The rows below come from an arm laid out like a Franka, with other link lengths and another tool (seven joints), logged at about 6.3 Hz.
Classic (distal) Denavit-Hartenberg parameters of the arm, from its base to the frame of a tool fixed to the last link. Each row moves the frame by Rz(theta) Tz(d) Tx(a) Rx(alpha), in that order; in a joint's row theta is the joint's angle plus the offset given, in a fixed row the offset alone. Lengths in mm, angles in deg.
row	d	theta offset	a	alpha
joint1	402.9	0	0	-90
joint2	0	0	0	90
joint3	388.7	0	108.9	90
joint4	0	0	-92.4	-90
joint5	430.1	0	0	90
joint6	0	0	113.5	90
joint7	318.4	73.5	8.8	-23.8
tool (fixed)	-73.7	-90	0	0
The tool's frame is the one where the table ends.
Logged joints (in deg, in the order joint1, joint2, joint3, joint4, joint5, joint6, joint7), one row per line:
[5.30 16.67 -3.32 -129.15 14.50 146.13 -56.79]
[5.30 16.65 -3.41 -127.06 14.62 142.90 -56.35]
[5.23 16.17 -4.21 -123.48 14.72 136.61 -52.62]
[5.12 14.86 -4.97 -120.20 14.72 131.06 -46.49]
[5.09 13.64 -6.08 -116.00 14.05 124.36 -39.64]
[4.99 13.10 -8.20 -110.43 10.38 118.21 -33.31]
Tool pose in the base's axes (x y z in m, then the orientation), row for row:
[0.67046 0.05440 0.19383 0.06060 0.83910 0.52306 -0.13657]
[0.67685 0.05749 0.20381 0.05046 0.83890 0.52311 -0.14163]
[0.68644 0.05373 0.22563 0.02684 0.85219 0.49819 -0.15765]
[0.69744 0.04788 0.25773 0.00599 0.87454 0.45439 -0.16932]
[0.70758 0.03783 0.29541 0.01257 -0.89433 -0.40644 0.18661]
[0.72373 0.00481 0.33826 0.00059 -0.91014 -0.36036 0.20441]
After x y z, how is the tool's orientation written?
As a quaternion, w x y z.
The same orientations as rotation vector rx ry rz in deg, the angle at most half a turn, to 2 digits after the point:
[145.47 90.68 -23.68]
[146.34 91.25 -24.71]
[150.83 88.17 -27.90]
[156.82 81.48 -30.36]
[-159.70 -72.58 33.32]
[-163.76 -64.84 36.78]

